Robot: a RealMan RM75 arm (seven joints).
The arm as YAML. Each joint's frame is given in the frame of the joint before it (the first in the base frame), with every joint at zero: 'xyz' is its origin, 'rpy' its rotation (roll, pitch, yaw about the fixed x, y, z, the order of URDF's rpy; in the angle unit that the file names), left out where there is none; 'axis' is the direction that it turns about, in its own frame. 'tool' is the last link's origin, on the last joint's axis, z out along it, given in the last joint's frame.
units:
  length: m
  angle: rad
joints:
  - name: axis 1
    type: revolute
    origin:
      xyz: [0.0, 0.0, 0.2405]
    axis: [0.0, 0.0, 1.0]
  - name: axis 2
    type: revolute
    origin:
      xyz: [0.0, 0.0, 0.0]
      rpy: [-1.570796, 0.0, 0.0]
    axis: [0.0, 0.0, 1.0]
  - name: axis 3
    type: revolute
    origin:
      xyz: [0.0, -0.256, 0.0]
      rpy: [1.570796, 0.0, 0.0]
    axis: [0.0, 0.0, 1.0]
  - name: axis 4
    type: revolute
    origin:
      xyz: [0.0, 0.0, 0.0]
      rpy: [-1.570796, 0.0, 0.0]
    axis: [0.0, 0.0, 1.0]
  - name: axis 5
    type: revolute
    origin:
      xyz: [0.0, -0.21, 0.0]
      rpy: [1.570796, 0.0, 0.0]
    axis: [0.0, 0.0, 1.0]
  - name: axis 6
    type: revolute
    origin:
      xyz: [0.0, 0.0, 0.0]
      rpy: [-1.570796, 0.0, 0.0]
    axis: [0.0, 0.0, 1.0]
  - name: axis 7
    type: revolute
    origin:
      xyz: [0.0, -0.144, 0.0]
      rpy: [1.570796, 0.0, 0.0]
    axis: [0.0, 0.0, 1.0]
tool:
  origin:
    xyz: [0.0, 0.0, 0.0]
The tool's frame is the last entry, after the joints.
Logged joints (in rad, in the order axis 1, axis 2, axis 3, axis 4, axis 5, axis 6, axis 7), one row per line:
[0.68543, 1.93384, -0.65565, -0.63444, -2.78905, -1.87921, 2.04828]
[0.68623, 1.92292, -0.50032, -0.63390, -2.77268, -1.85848, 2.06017]
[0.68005, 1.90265, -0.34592, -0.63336, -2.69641, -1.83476, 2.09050]
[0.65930, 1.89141, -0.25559, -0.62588, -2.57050, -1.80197, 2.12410]
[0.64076, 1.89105, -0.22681, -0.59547, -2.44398, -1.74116, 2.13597]
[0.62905, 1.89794, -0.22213, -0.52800, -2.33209, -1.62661, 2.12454]
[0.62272, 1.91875, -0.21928, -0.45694, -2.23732, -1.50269, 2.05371]
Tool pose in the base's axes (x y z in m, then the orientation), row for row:
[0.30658, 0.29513, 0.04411, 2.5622, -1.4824, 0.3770]
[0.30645, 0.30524, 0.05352, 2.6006, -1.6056, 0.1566]
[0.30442, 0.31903, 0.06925, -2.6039, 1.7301, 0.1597]
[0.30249, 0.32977, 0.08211, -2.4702, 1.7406, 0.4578]
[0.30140, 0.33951, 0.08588, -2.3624, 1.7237, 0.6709]
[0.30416, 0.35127, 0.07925, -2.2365, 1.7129, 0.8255]
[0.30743, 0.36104, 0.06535, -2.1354, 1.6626, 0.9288]
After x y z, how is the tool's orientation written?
As a rotation vector, in radians.
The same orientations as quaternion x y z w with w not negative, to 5 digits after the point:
[0.85597, -0.49524, 0.12595, 0.07869]
[0.84908, -0.52422, 0.05113, 0.04062]
[-0.83181, 0.55268, 0.05102, 0.00562]
[-0.80749, 0.56899, 0.14965, 0.04262]
[-0.78541, 0.57307, 0.22305, 0.07056]
[-0.75783, 0.58041, 0.27972, 0.10284]
[-0.73899, 0.57537, 0.32143, 0.13970]

